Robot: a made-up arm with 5 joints. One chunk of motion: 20 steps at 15 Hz.
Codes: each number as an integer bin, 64 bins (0 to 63) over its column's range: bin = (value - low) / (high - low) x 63, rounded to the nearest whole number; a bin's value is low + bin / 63 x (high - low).
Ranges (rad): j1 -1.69..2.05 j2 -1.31..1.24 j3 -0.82..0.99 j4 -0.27..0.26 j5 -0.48..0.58
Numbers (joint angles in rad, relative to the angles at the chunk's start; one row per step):
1: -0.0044 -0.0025 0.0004 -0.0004 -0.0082
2: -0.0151 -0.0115 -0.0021 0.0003 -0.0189
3: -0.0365 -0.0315 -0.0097 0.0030 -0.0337
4: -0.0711 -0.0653 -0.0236 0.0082 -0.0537
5: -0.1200 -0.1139 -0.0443 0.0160 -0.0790
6: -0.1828 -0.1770 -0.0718 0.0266 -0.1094
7: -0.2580 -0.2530 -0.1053 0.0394 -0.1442
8: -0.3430 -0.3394 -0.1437 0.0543 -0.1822
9: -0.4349 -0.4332 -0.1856 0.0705 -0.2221
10: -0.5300 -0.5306 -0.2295 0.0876 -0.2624
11: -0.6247 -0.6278 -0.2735 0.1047 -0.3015
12: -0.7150 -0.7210 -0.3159 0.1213 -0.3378
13: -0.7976 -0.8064 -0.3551 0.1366 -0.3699
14: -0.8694 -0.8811 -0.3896 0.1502 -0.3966
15: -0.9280 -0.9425 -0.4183 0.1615 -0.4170
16: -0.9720 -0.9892 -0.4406 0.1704 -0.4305
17: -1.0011 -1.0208 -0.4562 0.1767 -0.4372
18: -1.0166 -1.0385 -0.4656 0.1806 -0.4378
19: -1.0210 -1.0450 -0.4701 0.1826 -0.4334
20: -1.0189 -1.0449 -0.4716 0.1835 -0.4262
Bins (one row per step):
1: 28 32 29 32 28
2: 28 32 28 32 27
3: 28 32 28 32 27
4: 27 31 28 33 25
5: 26 30 27 34 24
6: 25 28 26 35 22
7: 24 26 25 37 20
8: 23 24 24 39 18
9: 21 22 22 40 15
10: 20 19 21 43 13
11: 18 17 19 45 11
12: 16 15 18 47 8
13: 15 12 16 48 7
14: 14 11 15 50 5
15: 13 9 14 51 4
16: 12 8 13 52 3
17: 12 7 13 53 3
18: 11 7 12 54 3
19: 11 7 12 54 3
20: 11 7 12 54 3

